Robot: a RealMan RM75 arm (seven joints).
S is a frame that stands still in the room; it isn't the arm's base.
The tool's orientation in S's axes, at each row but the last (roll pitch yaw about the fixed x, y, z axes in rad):
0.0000, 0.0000, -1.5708
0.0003, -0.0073, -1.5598
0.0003, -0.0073, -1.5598
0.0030, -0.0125, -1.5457
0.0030, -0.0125, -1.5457
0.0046, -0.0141, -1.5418
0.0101, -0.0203, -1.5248
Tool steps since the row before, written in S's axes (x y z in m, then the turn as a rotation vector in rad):
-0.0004, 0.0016, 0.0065, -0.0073, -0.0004, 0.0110
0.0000, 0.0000, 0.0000, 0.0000, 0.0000, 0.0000
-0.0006, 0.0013, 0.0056, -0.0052, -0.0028, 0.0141
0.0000, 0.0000, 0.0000, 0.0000, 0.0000, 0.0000
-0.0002, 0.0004, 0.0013, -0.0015, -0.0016, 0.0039
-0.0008, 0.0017, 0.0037, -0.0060, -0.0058, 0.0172
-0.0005, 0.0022, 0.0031, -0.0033, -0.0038, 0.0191
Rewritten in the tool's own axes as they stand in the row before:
-0.0016, -0.0004, 0.0065, 0.0004, -0.0073, 0.0110
0.0000, 0.0000, 0.0000, 0.0000, 0.0000, 0.0000
-0.0013, -0.0006, 0.0056, 0.0028, -0.0052, 0.0141
0.0000, 0.0000, 0.0000, 0.0000, 0.0000, 0.0000
-0.0004, -0.0002, 0.0013, 0.0016, -0.0015, 0.0039
-0.0017, -0.0007, 0.0037, 0.0059, -0.0061, 0.0171
-0.0022, -0.0004, 0.0031, 0.0040, -0.0033, 0.0191

